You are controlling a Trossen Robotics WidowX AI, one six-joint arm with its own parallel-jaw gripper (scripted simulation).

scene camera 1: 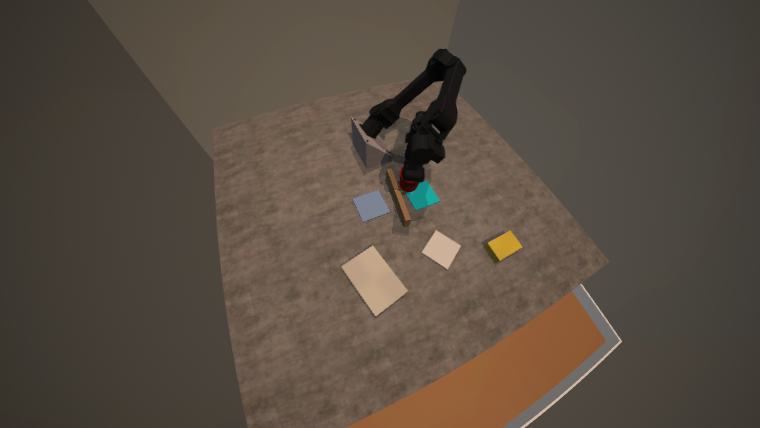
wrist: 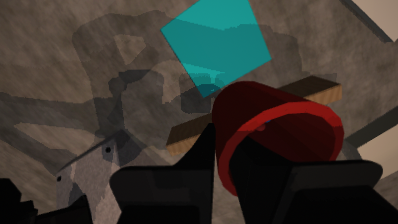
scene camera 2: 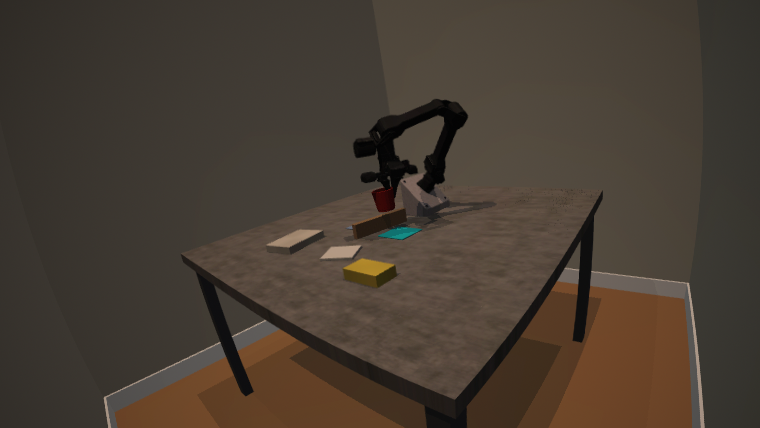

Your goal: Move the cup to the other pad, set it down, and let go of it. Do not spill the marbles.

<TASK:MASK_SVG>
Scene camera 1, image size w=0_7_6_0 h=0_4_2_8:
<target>small beige tile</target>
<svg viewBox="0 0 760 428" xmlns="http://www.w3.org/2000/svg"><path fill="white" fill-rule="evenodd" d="M435 230L422 254L447 270L461 245Z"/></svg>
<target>large beige slab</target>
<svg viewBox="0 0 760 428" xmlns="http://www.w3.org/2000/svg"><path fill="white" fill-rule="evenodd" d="M371 246L349 262L343 264L342 268L367 307L377 317L386 308L398 301L408 290L406 290L406 287L374 246Z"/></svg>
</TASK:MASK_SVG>
